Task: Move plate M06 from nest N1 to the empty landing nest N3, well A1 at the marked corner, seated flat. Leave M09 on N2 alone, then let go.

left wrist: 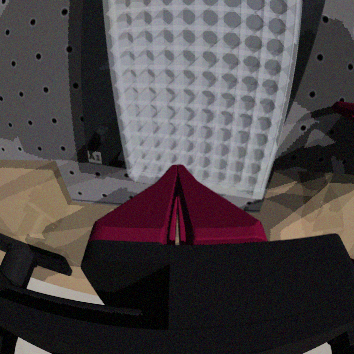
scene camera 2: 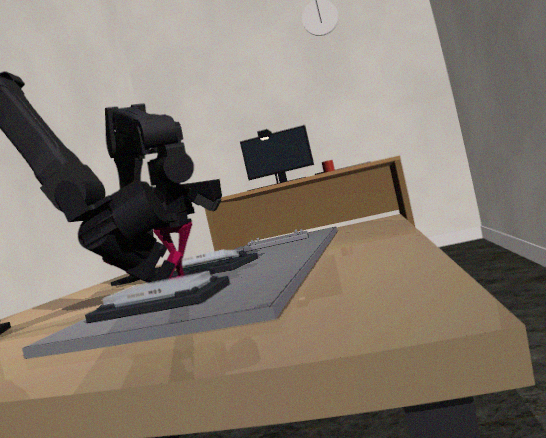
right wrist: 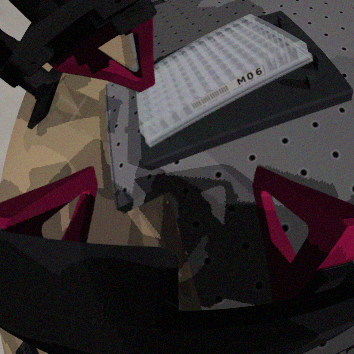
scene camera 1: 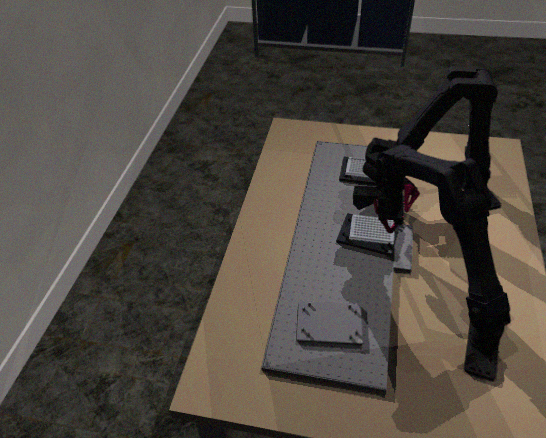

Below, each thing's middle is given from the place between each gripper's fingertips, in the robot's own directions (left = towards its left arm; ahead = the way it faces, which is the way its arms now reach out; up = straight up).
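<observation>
My right hand is 130 mm short of the plate holder [scene camera 1: 318, 322], and it's 20 mm higher than the holder and 410 mm to the right of it.
My left hand is 330 mm to the right of the plate holder, 20 mm above it and 130 mm short of it.
</observation>
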